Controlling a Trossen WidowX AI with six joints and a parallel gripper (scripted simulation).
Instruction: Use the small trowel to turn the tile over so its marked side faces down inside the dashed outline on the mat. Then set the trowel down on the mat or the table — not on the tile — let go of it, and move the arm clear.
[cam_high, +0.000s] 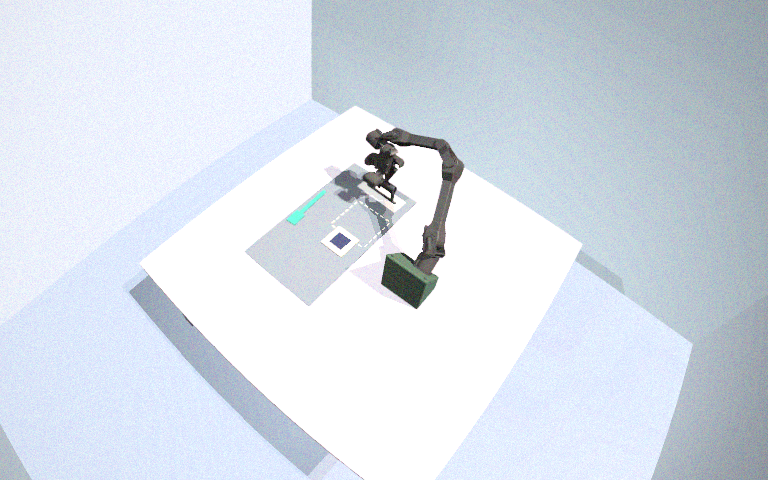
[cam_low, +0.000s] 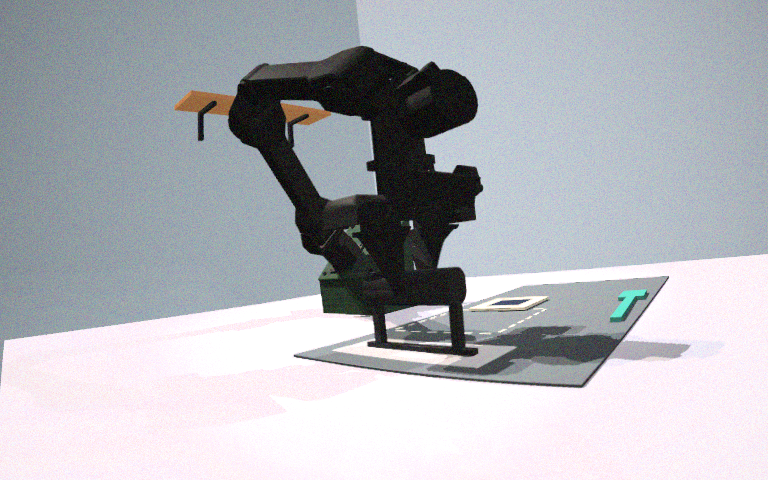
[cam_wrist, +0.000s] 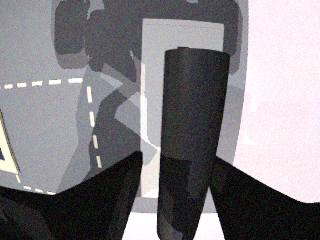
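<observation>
Right now my gripper tip is 250 mm to the right of the teal t-shaped tool, 200 mm short of it and 60 mm above it. The rest, counted from my gripper tip: white tile (290 mm to the left, 60 mm below, 10 mm behind); grey mat (240 mm to the left, 80 mm below, 60 mm ahead).
</observation>
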